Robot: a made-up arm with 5 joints.
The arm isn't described. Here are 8 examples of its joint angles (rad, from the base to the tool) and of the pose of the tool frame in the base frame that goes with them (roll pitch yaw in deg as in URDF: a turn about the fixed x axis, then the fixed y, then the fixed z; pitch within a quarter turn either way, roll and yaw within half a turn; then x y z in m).
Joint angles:
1: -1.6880 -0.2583 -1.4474 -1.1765 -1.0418
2: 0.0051 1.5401 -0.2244 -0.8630 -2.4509
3: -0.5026 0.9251 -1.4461 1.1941 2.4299
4: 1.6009 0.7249 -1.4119 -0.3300 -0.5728
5: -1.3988 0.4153 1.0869 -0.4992 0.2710
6: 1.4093 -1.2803 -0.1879 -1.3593 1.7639
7: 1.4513 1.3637 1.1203 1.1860 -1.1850
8: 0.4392 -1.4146 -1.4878 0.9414 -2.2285
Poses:
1: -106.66 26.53 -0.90 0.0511 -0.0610 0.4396
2: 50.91 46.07 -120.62 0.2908 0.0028 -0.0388
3: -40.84 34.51 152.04 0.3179 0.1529 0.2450
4: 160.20 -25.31 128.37 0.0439 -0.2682 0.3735
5: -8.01 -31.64 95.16 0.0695 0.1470 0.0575
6: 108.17 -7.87 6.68 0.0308 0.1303 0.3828
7: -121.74 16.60 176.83 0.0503 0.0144 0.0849
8: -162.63 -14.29 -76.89 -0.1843 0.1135 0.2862
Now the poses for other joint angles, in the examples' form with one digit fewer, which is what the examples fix.
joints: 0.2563 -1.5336 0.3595 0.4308 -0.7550
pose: 141.9 -30.7 -137.8 0.047 0.004 0.366
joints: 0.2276 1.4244 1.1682 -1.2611 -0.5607
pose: 7.9 -11.2 -48.7 0.089 -0.005 0.003
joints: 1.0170 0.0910 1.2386 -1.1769 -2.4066
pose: 76.3 49.9 -158.8 0.138 -0.138 0.122
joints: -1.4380 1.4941 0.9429 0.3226 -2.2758
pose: -61.1 -39.4 -26.9 0.042 -0.014 0.012
